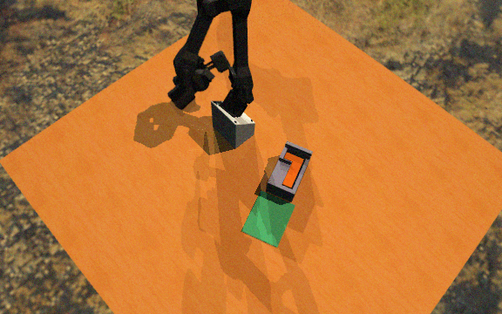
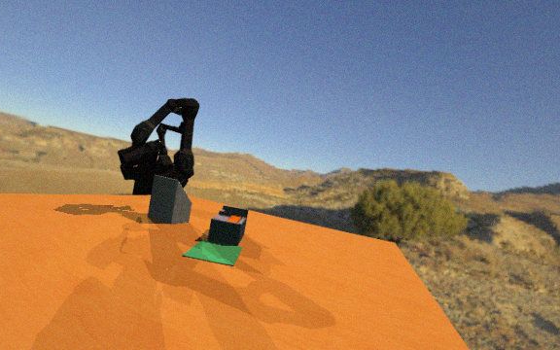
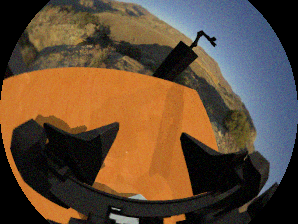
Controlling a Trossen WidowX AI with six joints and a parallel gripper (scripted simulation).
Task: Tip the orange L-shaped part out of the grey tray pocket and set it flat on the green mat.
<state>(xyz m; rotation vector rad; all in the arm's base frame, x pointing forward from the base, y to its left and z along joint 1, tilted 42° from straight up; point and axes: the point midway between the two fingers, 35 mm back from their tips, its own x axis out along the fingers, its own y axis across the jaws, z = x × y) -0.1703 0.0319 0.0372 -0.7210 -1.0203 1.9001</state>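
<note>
Now: gripper tip 440 mm short of the orange L-shaped part, 70 mm to the left of it and 70 mm above it. Round my gripper tip: green mat: 490 mm ahead, 230 mm to the right, 140 mm below.
</note>
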